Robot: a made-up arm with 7 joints. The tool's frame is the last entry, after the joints.
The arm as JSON. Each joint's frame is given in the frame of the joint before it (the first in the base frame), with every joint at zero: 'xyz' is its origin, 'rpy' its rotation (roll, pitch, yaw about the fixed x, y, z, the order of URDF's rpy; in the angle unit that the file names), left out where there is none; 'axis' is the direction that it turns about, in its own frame. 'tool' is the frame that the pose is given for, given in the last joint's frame.
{
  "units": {
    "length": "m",
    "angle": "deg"
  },
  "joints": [
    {
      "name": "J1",
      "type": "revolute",
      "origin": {
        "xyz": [
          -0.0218,
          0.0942,
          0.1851
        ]
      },
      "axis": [
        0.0,
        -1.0,
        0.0
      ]
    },
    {
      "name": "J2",
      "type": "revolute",
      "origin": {
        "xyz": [
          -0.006,
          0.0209,
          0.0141
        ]
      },
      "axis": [
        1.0,
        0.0,
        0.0
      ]
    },
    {
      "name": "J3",
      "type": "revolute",
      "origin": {
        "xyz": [
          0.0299,
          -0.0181,
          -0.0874
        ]
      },
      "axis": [
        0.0,
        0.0,
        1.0
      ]
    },
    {
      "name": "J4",
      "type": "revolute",
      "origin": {
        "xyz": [
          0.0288,
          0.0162,
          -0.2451
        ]
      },
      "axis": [
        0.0,
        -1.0,
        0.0
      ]
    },
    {
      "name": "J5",
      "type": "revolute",
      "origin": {
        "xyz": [
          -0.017,
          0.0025,
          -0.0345
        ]
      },
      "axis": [
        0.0,
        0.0,
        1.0
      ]
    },
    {
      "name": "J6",
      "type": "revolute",
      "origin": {
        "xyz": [
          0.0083,
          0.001,
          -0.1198
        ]
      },
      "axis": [
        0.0,
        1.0,
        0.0
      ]
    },
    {
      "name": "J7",
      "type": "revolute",
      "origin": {
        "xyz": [
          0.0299,
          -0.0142,
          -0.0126
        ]
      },
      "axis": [
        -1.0,
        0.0,
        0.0
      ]
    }
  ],
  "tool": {
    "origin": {
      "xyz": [
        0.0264,
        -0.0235,
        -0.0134
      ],
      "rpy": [
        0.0,
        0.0,
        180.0
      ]
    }
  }
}
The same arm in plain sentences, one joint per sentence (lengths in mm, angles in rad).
The arm has seven revolute joints in a row. What follows holds with every joint at zero, and every direction is one of the base frame's. Joint 1 lies 21.8 mm along -x and 94.2 mm along +y and 185.1 mm along +z from the base frame's origin and rotates about -y. Joint 2 lies 6 mm along -x and 20.9 mm along +y and 14.1 mm along +z from joint 1 and rotates about +x. Joint 3 lies 29.9 mm along +x and 18.1 mm along -y and 87.4 mm along -z from joint 2 and rotates about +z. Joint 4 lies 28.8 mm along +x and 16.2 mm along +y and 245.1 mm along -z from joint 3 and rotates about -y. Joint 5 lies 17 mm along -x and 2.5 mm along +y and 34.5 mm along -z from joint 4 and rotates about +z. Joint 6 lies 8.3 mm along +x and 1 mm along +y and 119.8 mm along -z from joint 5 and rotates about +y. Joint 7 lies 29.9 mm along +x and 14.2 mm along -y and 12.6 mm along -z from joint 6 and rotates about -x. The tool frame, which is the frame that the pose is given for, lies 26.4 mm along +x and 23.5 mm along -y and 13.4 mm along -z from joint 7; its axes are the base frame's turned by roll 0, pitch 0 and yaw 3.1416 rad (as in URDF: about the fixed x, then y, then z).
